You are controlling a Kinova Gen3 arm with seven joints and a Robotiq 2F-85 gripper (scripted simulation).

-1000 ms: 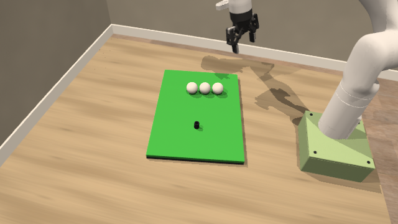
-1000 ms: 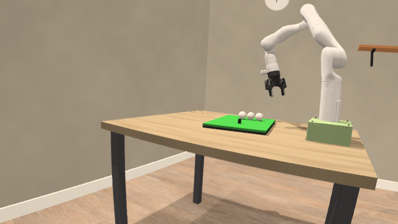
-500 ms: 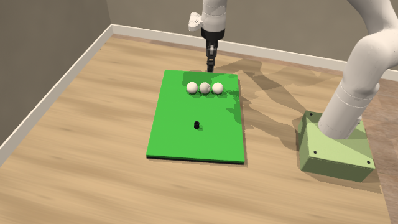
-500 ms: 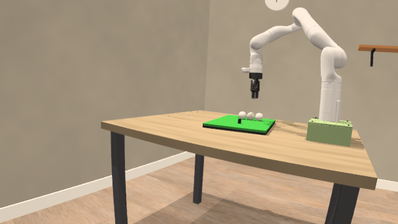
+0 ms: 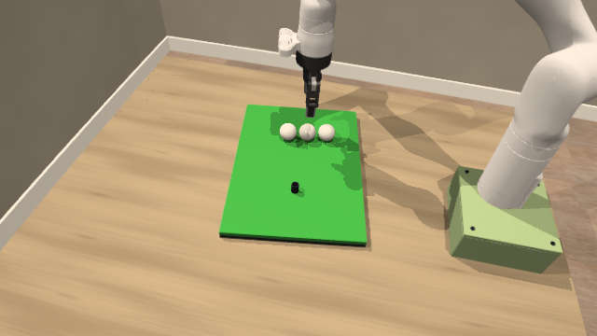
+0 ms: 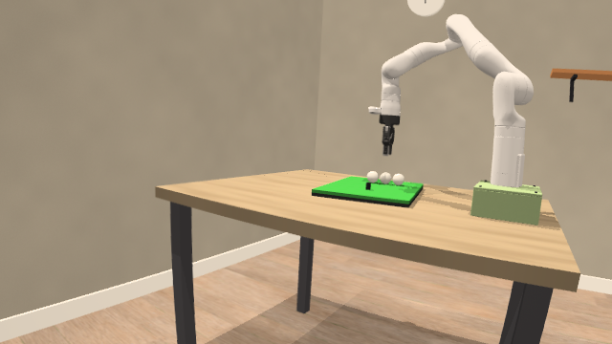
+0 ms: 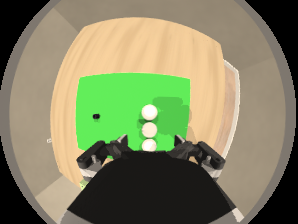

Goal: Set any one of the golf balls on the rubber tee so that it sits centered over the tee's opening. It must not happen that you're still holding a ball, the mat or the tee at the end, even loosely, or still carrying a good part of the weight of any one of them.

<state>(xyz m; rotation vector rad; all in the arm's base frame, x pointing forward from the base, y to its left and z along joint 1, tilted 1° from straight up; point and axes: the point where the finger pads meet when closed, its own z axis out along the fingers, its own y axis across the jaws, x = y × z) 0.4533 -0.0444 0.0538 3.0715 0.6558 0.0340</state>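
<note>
Now: the green mat 140 mm to the left of my hand, 120 mm below it and 30 mm behind it.
</note>
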